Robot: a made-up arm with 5 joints. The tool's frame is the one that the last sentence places. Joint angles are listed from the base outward.
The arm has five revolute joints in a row. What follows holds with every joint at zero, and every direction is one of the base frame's. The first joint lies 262.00 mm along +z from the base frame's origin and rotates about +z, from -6.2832 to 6.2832 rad. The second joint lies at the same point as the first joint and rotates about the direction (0, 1, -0.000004), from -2.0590 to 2.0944 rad. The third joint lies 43.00 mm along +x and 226.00 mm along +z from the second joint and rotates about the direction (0, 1, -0.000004), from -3.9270 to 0.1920 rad. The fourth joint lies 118.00 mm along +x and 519.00 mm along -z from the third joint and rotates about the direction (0, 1, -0.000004), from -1.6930 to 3.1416 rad. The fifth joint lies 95.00 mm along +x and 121.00 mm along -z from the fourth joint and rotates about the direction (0, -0.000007, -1), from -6.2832 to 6.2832 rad. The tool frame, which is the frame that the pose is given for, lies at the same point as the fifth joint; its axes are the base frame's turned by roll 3.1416, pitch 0.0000 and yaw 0.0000 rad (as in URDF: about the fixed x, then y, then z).
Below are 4 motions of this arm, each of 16 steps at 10 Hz.
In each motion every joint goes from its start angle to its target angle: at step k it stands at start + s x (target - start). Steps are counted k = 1, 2, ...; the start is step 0. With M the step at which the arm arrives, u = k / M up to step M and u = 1 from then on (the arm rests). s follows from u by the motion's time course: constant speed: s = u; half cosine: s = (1 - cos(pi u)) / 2; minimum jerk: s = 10 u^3 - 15 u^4 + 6 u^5.
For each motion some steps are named. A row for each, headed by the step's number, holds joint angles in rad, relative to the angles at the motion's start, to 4 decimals.
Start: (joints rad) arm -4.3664 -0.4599 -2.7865 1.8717 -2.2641
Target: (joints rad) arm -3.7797 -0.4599 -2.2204 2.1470 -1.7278
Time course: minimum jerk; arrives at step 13
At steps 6, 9, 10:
6: 0.2512 0.0000 0.2424 0.1179 0.2296
9: 0.4850 0.0000 0.4679 0.2276 0.4433
10: 0.5373 0.0000 0.5184 0.2521 0.4911

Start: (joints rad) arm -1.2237 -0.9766 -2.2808 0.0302 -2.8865
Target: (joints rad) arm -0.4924 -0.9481 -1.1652 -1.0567 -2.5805
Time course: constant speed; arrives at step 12
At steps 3, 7, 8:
3: 0.1828 0.0071 0.2789 -0.2717 0.0765
7: 0.4266 0.0166 0.6508 -0.6340 0.1785
8: 0.4875 0.0190 0.7437 -0.7246 0.2040

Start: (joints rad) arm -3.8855 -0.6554 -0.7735 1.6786 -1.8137
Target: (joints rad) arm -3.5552 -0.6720 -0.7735 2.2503 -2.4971
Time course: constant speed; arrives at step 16
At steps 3, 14, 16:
3: 0.0619 -0.0031 0.0000 0.1072 -0.1281
14: 0.2890 -0.0145 0.0000 0.5002 -0.5980
16: 0.3303 -0.0166 0.0000 0.5717 -0.6834

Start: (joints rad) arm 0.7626 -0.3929 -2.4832 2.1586 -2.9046
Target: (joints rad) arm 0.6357 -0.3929 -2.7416 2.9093 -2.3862
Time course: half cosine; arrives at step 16
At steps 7, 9, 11, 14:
7: -0.0511 0.0000 -0.1040 0.3021 0.2086
9: -0.0758 0.0000 -0.1544 0.4486 0.3098
11: -0.0987 0.0000 -0.2010 0.5839 0.4032
14: -0.1221 0.0000 -0.2486 0.7221 0.4987

